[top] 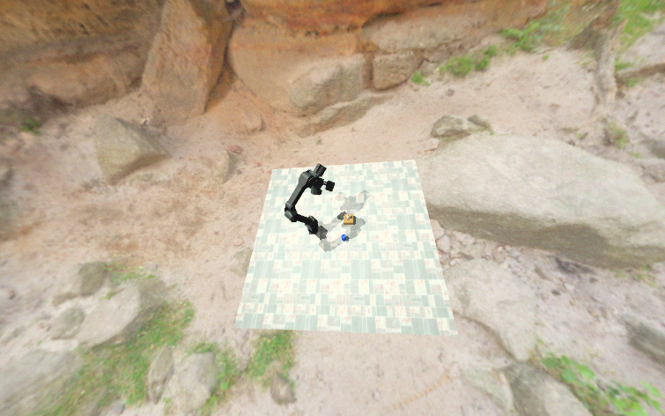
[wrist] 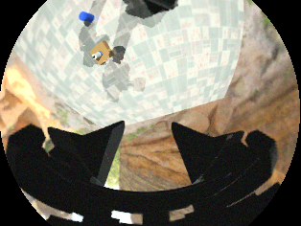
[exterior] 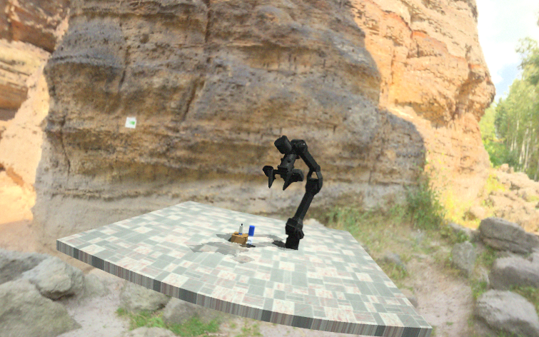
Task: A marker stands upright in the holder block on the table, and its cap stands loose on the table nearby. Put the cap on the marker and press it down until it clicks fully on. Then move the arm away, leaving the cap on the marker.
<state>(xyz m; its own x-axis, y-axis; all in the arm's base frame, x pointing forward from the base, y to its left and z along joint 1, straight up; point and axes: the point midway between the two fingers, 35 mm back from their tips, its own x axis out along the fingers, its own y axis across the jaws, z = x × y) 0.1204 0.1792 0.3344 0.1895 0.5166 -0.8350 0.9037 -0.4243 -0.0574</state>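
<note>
Now: gripper tip 110 mm short of the blue cap, 270 mm to the left of it and 280 mm above it. From my gripper tip the other things lie so: tan holder block (140 mm ahead, 120 mm to the right, 290 mm below).
</note>
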